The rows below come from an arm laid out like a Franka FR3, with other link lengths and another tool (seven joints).
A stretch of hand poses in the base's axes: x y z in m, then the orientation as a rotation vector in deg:
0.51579 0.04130 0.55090 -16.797 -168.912 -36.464
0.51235 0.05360 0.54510 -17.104 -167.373 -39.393
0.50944 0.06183 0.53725 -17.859 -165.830 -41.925
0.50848 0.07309 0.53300 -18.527 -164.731 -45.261
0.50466 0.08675 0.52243 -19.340 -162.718 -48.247
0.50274 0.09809 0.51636 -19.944 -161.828 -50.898
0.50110 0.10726 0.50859 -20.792 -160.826 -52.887
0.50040 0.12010 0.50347 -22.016 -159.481 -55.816
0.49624 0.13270 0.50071 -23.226 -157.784 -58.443
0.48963 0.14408 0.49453 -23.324 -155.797 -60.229
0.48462 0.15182 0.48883 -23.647 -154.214 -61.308
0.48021 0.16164 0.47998 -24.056 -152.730 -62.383
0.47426 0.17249 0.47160 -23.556 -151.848 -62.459
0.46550 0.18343 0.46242 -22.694 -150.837 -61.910
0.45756 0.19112 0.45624 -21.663 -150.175 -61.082
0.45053 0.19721 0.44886 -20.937 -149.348 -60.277
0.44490 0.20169 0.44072 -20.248 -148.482 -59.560
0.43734 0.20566 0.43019 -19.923 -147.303 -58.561
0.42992 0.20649 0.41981 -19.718 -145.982 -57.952
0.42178 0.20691 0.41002 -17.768 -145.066 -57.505
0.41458 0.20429 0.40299 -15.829 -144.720 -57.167
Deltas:
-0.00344 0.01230 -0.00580 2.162 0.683 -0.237
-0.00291 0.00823 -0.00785 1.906 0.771 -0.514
-0.00096 0.01126 -0.00425 2.295 0.058 -0.626
-0.00382 0.01366 -0.01057 2.329 0.954 -0.551
-0.00192 0.01134 -0.00607 1.819 -0.033 -0.591
-0.00164 0.00917 -0.00777 1.438 0.284 -0.653
-0.00070 0.01284 -0.00512 2.076 0.246 -0.990
-0.00416 0.01260 -0.00276 2.017 0.610 -0.886
-0.00661 0.01138 -0.00618 1.726 1.026 0.037
-0.00501 0.00774 -0.00570 1.167 0.966 -0.081
-0.00441 0.00982 -0.00885 1.128 0.880 -0.169
-0.00595 0.01085 -0.00838 0.425 0.653 0.512
-0.00876 0.01094 -0.00918 0.153 0.967 0.920
-0.00794 0.00769 -0.00618 -0.122 0.752 1.024
-0.00703 0.00609 -0.00738 -0.087 0.923 0.853
-0.00563 0.00448 -0.00814 -0.028 0.924 0.820
-0.00756 0.00397 -0.01053 -0.134 1.357 0.709
-0.00742 0.00083 -0.01038 0.132 1.349 0.564
-0.00814 0.00042 -0.00979 0.342 0.651 1.636
-0.00720 -0.00262 -0.00703 0.209 0.093 1.484

